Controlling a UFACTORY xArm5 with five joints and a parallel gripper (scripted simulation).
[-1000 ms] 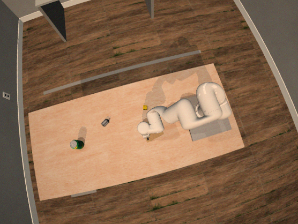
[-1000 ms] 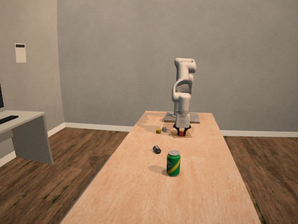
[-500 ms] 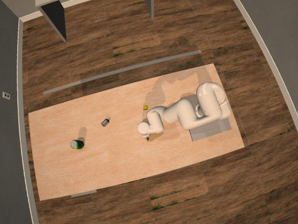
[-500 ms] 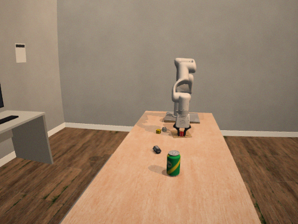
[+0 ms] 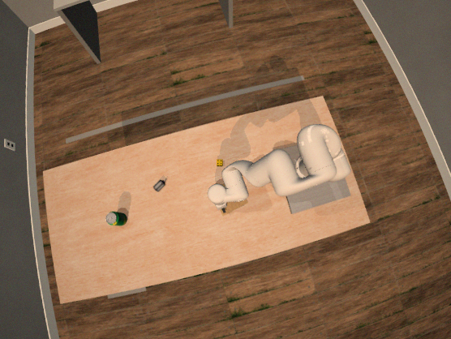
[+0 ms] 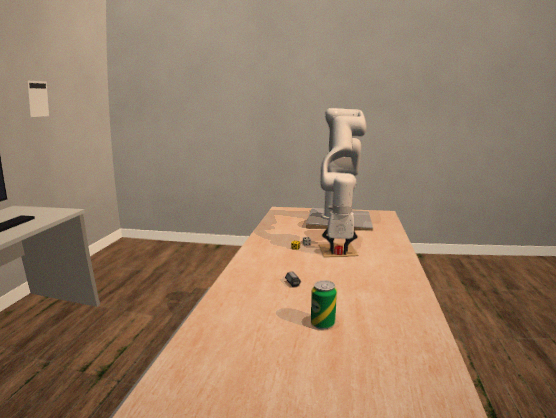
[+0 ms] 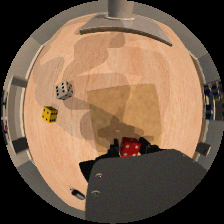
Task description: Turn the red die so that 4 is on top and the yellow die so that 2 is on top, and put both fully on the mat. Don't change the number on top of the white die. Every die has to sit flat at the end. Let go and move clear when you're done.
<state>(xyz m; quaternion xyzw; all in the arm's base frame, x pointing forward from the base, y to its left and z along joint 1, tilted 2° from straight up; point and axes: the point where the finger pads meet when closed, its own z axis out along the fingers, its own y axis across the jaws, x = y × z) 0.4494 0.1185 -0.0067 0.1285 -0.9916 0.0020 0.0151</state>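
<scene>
My hand is 10 mm above the red die. Also, from my hand: brown mat: 40 mm behind, 10 mm to the right, 20 mm below; yellow die: 10 mm behind, 180 mm to the right, 10 mm below; white die: 70 mm behind, 150 mm to the right, 10 mm below.
</scene>
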